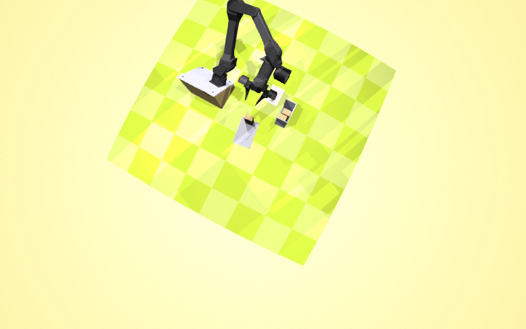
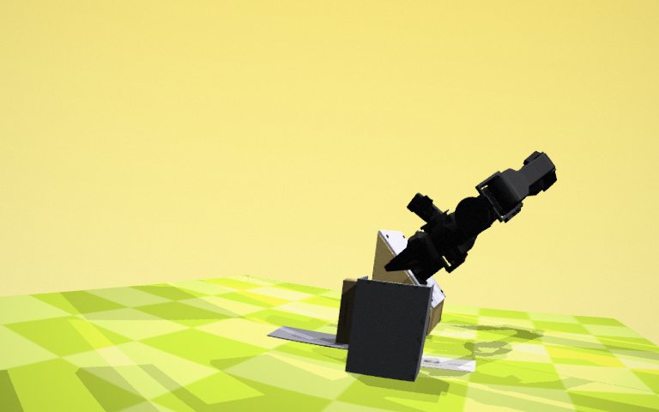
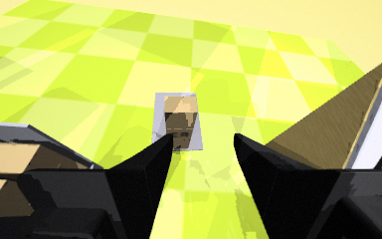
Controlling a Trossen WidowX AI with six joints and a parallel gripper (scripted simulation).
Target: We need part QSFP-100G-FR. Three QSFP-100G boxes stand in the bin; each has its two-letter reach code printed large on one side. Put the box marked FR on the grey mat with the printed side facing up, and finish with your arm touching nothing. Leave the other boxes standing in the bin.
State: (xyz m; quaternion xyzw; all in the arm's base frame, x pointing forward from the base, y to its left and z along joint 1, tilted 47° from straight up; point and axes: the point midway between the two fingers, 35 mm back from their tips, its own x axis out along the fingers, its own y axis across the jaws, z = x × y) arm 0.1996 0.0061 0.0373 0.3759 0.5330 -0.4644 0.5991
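The grey mat is 150 mm below my gripper tip, 110 mm to the right of it and 40 mm ahead of it. The rest, counted from my gripper tip: thin white slab: 150 mm to the left, 150 mm below, 50 mm ahead.
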